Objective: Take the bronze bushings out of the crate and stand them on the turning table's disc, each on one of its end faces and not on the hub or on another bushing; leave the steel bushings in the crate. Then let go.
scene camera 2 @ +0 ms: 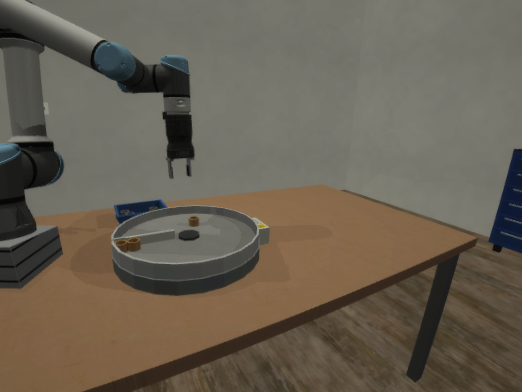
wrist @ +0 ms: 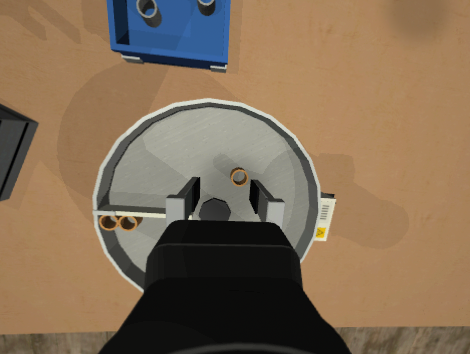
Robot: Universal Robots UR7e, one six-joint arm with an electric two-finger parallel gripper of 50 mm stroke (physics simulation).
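Pixels of known places: gripper, fingertip midpoint: (scene camera 2: pixel 180 177) (wrist: pixel 225 188); arm's base, origin of the base link: (scene camera 2: pixel 2 233).
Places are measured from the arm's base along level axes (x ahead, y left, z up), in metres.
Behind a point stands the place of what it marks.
One bronze bushing (scene camera 2: pixel 194 221) @[x 0.492, y -0.137, z -0.029 m] (wrist: pixel 232 180) @[x 0.483, y -0.125, z -0.022 m] stands upright on the turning table's disc (scene camera 2: pixel 220 240) @[x 0.505, y -0.274, z -0.047 m] (wrist: pixel 165 145) @[x 0.368, y -0.053, z -0.047 m], behind the dark hub (scene camera 2: pixel 189 235) @[x 0.440, y -0.207, z -0.039 m] (wrist: pixel 215 209) @[x 0.446, y -0.185, z -0.039 m] and apart from it. Two more bronze bushings stand on the disc side by side near the rim at the left, beside the pale bar: one (scene camera 2: pixel 121 245) @[x 0.253, y -0.194, z -0.024 m] (wrist: pixel 101 223) @[x 0.242, y -0.180, z -0.023 m] by the wall and one (scene camera 2: pixel 134 244) @[x 0.284, y -0.201, z -0.027 m] (wrist: pixel 121 225) @[x 0.274, y -0.189, z -0.024 m] right next to it. Steel bushings, one (wrist: pixel 154 18) @[x 0.378, y 0.158, z -0.075 m] and another (wrist: pixel 207 9) @[x 0.470, y 0.171, z -0.079 m], are in the blue crate (scene camera 2: pixel 118 213) @[x 0.322, y 0.140, z -0.051 m] (wrist: pixel 170 58) @[x 0.396, y 0.096, z -0.072 m], which is partly cut off in the wrist view. My gripper (scene camera 2: pixel 180 176) @[x 0.467, y -0.099, z 0.114 m] (wrist: pixel 225 188) @[x 0.467, y -0.099, z 0.114 m] is open and empty, high above the disc.
A pale bar (scene camera 2: pixel 155 237) @[x 0.347, y -0.181, z -0.031 m] (wrist: pixel 142 213) @[x 0.317, y -0.168, z -0.019 m] reaches from the turning table's raised rim inward towards the hub. A white box with a yellow label (scene camera 2: pixel 264 235) @[x 0.665, y -0.289, z -0.068 m] (wrist: pixel 325 219) @[x 0.679, y -0.239, z -0.042 m] sits against the rim's right side. The robot's base block (scene camera 2: pixel 37 255) @[x 0.068, y -0.074, z -0.051 m] (wrist: pixel 12 150) @[x 0.092, y -0.040, z -0.073 m] stands at the left.
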